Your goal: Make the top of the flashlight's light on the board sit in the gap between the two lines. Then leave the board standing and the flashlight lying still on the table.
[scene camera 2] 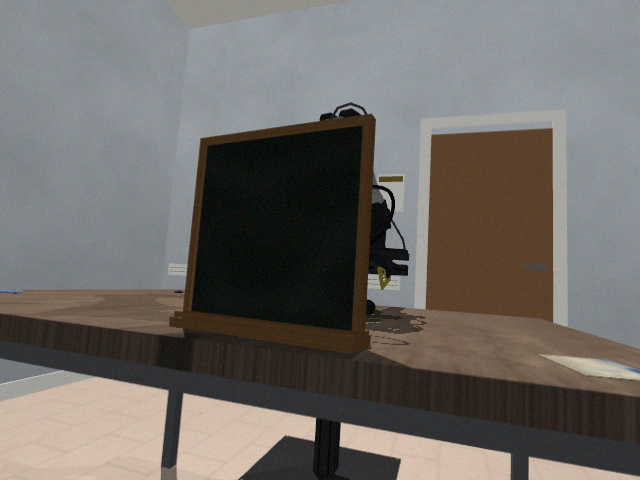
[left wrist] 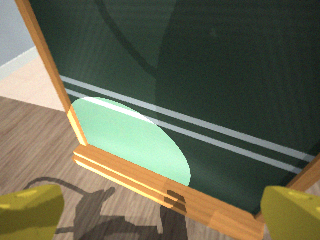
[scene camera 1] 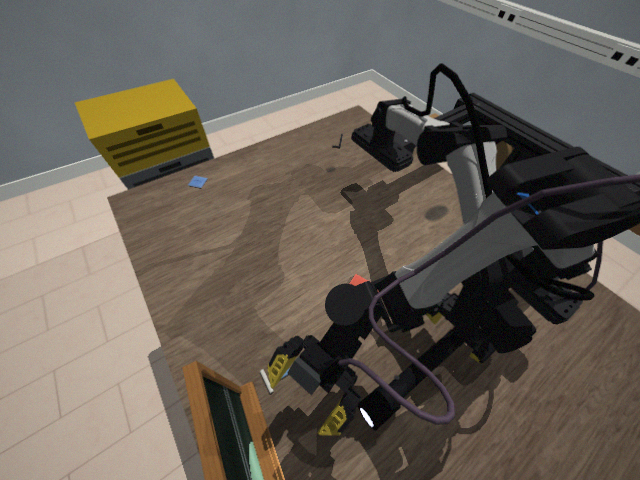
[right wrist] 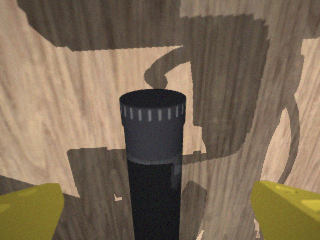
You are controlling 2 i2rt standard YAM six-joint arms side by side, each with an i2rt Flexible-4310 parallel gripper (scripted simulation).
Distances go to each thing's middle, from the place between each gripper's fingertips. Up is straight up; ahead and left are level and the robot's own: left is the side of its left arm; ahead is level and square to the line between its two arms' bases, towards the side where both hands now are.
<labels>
My right hand (scene camera 1: 452,337) is 49 cm short of the board (scene camera 2: 279,249), 9 cm below it and 2 cm to the left of it.
Right now my left hand (scene camera 1: 294,409) is 11 cm short of the board, 4 cm to the right of it and 5 cm above it.
</labels>
